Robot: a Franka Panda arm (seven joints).
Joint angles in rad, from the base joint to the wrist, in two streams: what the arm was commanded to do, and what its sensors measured. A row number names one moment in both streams.
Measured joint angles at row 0:
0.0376 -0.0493 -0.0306 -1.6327 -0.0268 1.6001 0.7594
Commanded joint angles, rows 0 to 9:
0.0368 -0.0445 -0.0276 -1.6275 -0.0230 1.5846 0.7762
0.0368 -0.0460 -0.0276 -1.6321 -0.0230 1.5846 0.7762
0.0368 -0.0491 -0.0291 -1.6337 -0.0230 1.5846 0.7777
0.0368 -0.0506 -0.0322 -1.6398 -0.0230 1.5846 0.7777
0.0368 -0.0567 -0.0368 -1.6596 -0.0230 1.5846 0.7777
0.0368 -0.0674 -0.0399 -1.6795 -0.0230 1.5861 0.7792
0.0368 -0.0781 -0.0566 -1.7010 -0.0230 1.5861 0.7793
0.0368 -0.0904 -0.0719 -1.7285 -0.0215 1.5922 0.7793
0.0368 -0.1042 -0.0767 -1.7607 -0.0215 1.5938 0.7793
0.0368 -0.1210 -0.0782 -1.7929 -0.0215 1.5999 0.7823
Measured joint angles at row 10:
0.0357 -0.0587 -0.0604 -1.6920 -0.0269 1.5956 0.7631
